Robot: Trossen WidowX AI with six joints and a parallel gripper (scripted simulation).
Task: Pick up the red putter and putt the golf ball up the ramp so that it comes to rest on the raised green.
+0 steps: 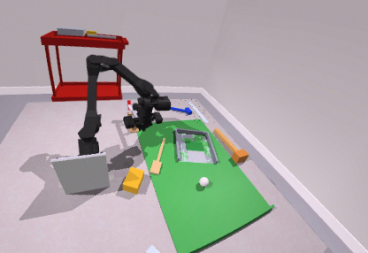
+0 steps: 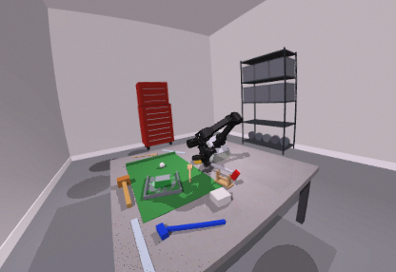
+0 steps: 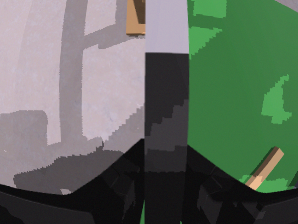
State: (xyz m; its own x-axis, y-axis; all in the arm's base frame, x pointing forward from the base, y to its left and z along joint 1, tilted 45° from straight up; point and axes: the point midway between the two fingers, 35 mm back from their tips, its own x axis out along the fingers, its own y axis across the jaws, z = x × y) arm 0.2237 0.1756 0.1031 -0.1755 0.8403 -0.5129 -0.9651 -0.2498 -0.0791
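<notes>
Right now the yellow block is 26 cm to the right of my gripper tip, 6 cm behind it and 5 cm below it. Round my gripper tip: wooden stand 13 cm to the left, 4 cm below, 4 cm behind; then green mat 25 cm ahead, 19 cm to the right, 8 cm below; then white block 25 cm to the left, 8 cm ahead, 5 cm below.
</notes>
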